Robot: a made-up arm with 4 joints. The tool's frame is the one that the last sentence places.
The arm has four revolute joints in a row. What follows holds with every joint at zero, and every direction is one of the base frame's.
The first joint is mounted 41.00 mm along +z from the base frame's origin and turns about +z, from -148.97 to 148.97 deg.
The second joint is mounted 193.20 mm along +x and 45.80 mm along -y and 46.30 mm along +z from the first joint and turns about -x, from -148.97 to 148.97 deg.
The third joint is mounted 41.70 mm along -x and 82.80 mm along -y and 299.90 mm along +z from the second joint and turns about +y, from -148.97 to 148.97 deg.
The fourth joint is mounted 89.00 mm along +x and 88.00 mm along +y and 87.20 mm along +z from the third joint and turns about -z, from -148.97 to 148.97 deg.
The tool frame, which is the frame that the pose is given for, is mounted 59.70 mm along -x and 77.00 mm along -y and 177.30 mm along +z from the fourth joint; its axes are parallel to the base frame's.
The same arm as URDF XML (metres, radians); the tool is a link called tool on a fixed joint. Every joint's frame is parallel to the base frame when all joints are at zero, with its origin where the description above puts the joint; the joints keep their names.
<robot name="arm">
<link name="base"/>
<link name="link1"/>
<link name="link2"/>
<link name="link3"/>
<link name="link4"/>
<link name="tool"/>
<joint name="joint 1" type="revolute"><parent link="base"/><child link="link1"/><origin xyz="0.0000 0.0000 0.0410" rpy="0.0000 0.0000 0.0000"/><axis xyz="0 0 1"/><limit lower="-2.6000" upper="2.6000"/></joint>
<joint name="joint 2" type="revolute"><parent link="link1"/><child link="link2"/><origin xyz="0.1932 -0.0458 0.0463" rpy="0.0000 0.0000 0.0000"/><axis xyz="-1 0 0"/><limit lower="-2.6000" upper="2.6000"/></joint>
<joint name="joint 3" type="revolute"><parent link="link2"/><child link="link3"/><origin xyz="-0.0417 -0.0828 0.2999" rpy="0.0000 0.0000 0.0000"/><axis xyz="0 1 0"/><limit lower="-2.6000" upper="2.6000"/></joint>
<joint name="joint 4" type="revolute"><parent link="link3"/><child link="link4"/><origin xyz="0.0890 0.0880 0.0872" rpy="0.0000 0.0000 0.0000"/><axis xyz="0 0 -1"/><limit lower="-2.6000" upper="2.6000"/></joint>
<joint name="tool_joint" type="fixed"><parent link="link4"/><child link="tool"/><origin xyz="-0.0597 -0.0770 0.1773" rpy="0.0000 0.0000 0.0000"/></joint>
</robot>

